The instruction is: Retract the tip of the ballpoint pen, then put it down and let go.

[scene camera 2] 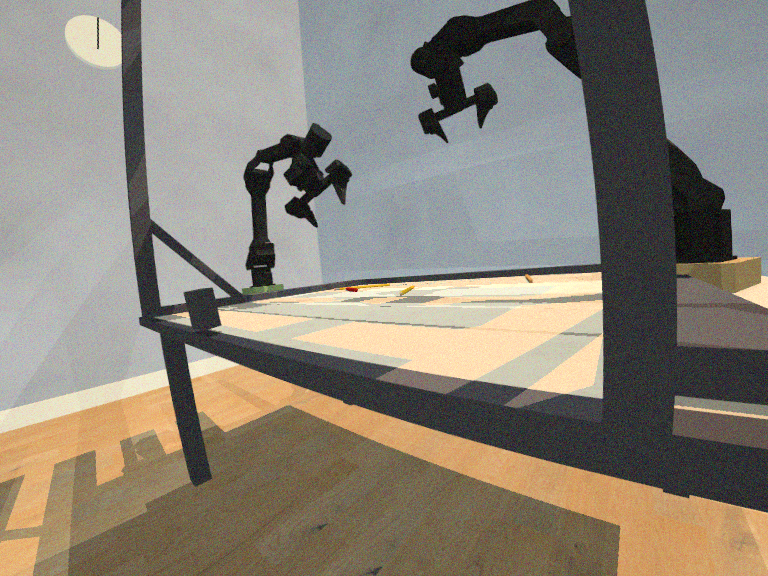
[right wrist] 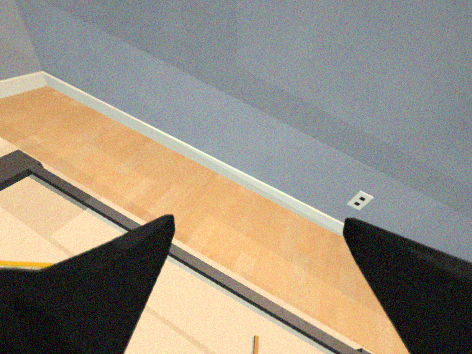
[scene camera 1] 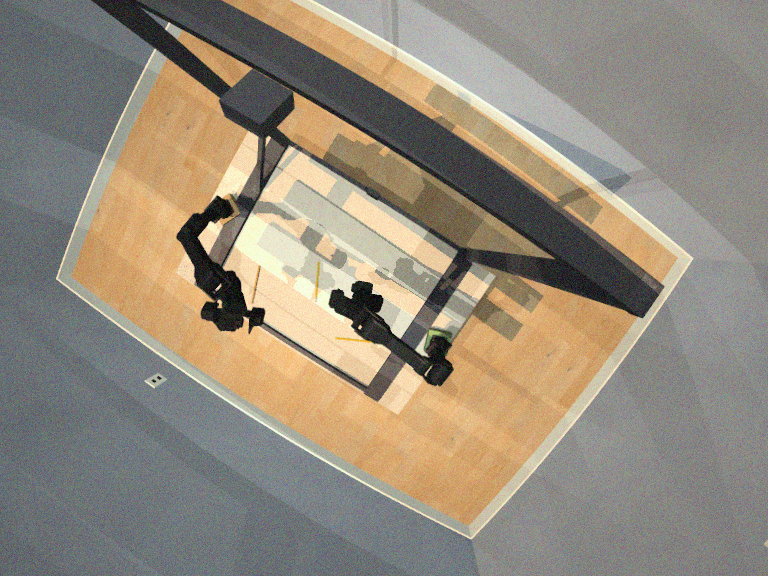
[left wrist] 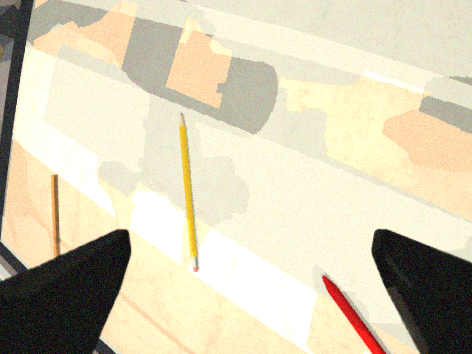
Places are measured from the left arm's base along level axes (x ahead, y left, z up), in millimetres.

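Pixels of known places: left gripper, between the fingertips: (scene camera 2: 329, 215) (scene camera 1: 349, 290) (left wrist: 252, 241); right gripper, between the fingertips: (scene camera 2: 463, 134) (right wrist: 258, 224) (scene camera 1: 235, 331); left arm's base, origin of its link: (scene camera 2: 262, 286) (scene camera 1: 438, 343); right arm's base, origin of its link: (scene camera 2: 698, 261) (scene camera 1: 225, 209).
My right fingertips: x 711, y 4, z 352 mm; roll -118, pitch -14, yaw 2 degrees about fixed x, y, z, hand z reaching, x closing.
Observation:
Ahead of a thing's pixels: the offset from my right fingertips to its top centre.
A slim red pen {dx -354, dy -37, dz -378 mm} (scene camera 2: 351, 289) (left wrist: 352, 315) lies on the table. In the left wrist view it is at the lower right, its tapered upper end visible, its lower part cut off by the picture edge. In scene camera 1 it is hidden under the left arm. Whether its writing tip is out cannot be seen. My left gripper (scene camera 2: 330, 213) (left wrist: 252, 241) is open and empty, high above the table, with the pen near its right-hand finger in the left wrist view. My right gripper (scene camera 2: 463, 134) (right wrist: 258, 224) is open and empty, raised high near the table edge.
A yellow pencil {dx -153, dy -156, dz -382 mm} (scene camera 1: 317, 282) (scene camera 2: 406, 289) (left wrist: 187, 190) lies left of the red pen in the left wrist view. Another yellow stick {dx -368, dy +69, dz -383 mm} (scene camera 1: 353, 339) (right wrist: 25, 264) and a thin orange-brown stick {dx +118, dy -79, dz -383 mm} (scene camera 1: 256, 285) (scene camera 2: 528, 278) (left wrist: 55, 215) (right wrist: 256, 345) also lie on the table. A dark frame (scene camera 2: 421, 390) edges the table.

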